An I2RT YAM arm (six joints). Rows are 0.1 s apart.
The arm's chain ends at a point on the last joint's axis. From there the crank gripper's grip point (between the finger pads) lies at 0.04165 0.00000 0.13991 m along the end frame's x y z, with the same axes.
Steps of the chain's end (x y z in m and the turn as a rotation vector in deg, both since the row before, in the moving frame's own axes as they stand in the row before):
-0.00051 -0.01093 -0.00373 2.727 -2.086 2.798
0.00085 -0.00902 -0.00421 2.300 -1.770 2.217
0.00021 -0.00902 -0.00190 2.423 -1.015 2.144
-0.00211 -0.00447 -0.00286 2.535 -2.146 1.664
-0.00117 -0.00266 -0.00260 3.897 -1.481 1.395
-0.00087 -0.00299 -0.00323 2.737 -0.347 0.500
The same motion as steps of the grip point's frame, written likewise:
-0.00551 -0.01571 -0.00242 2.727 -2.086 2.798
-0.00341 -0.01313 -0.00307 2.300 -1.770 2.217
-0.00219 -0.01344 -0.00128 2.423 -1.015 2.144
-0.00730 -0.00956 -0.00151 2.535 -2.146 1.664
-0.00469 -0.01123 -0.00186 3.897 -1.481 1.395
-0.00169 -0.00932 -0.00313 2.737 -0.347 0.500

